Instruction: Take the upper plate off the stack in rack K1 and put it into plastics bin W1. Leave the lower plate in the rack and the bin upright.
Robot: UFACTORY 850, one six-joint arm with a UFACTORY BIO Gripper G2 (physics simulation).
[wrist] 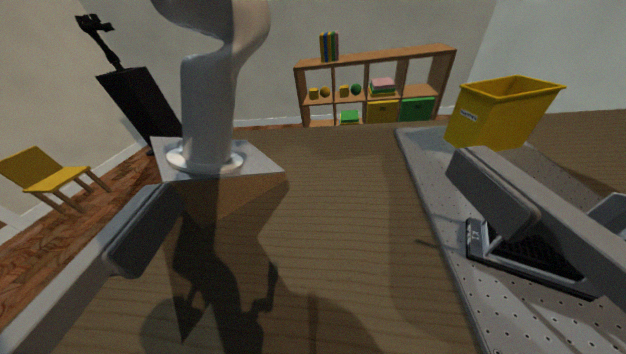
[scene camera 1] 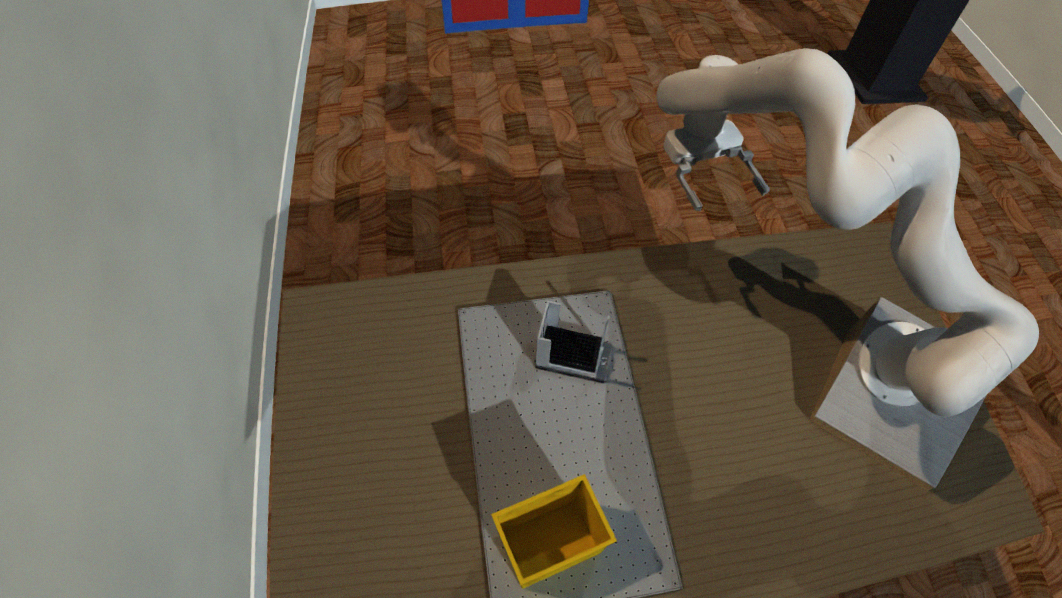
my gripper: wrist; scene camera 1
yellow plastics bin: wrist; scene camera 1
same spot on yellow plastics bin: (wrist: 500,113) = (scene camera 1: 566,491)
same spot on my gripper: (wrist: 516,205) = (scene camera 1: 693,192)
